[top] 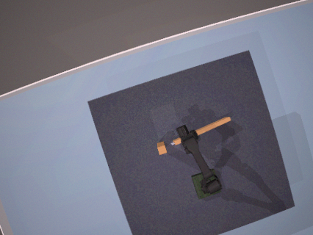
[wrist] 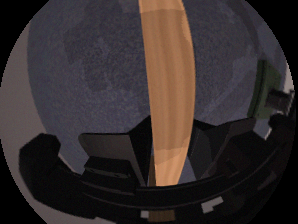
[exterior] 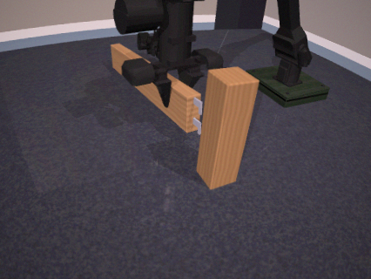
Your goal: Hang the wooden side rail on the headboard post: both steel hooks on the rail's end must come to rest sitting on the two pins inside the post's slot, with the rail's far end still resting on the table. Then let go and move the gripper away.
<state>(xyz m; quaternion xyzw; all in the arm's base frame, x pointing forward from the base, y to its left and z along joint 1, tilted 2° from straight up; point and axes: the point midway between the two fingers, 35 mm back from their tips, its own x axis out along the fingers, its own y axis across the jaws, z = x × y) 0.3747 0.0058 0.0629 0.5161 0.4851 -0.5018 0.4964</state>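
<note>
My gripper tip is 10 mm short of the headboard post, 160 mm to the right of it and 40 mm below it.
</note>
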